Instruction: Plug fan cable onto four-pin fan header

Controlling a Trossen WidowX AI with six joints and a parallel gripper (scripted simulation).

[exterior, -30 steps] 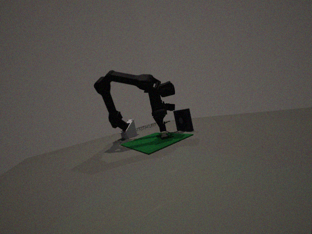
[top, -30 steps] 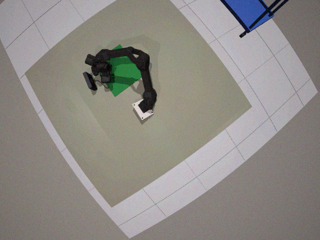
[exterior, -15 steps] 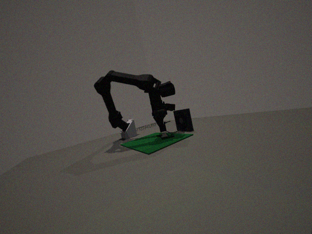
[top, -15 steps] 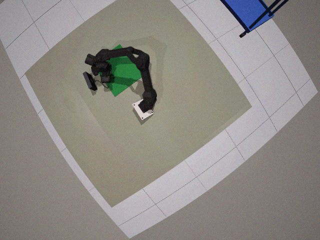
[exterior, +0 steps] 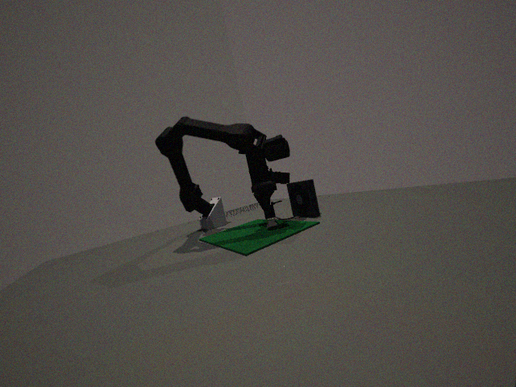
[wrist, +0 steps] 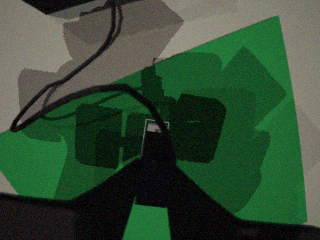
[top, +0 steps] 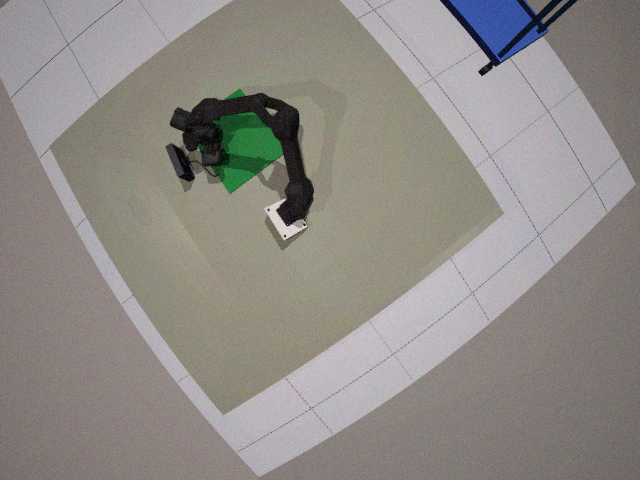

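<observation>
The black plug is 1 cm to the left of my gripper tip and 1 cm above it. The rest, counted from my gripper tip: black fan 13 cm to the left, 2 cm above, 1 cm ahead; green board 6 cm to the right, 5 cm below, 1 cm behind; white four-pin header 4 cm below.
</observation>
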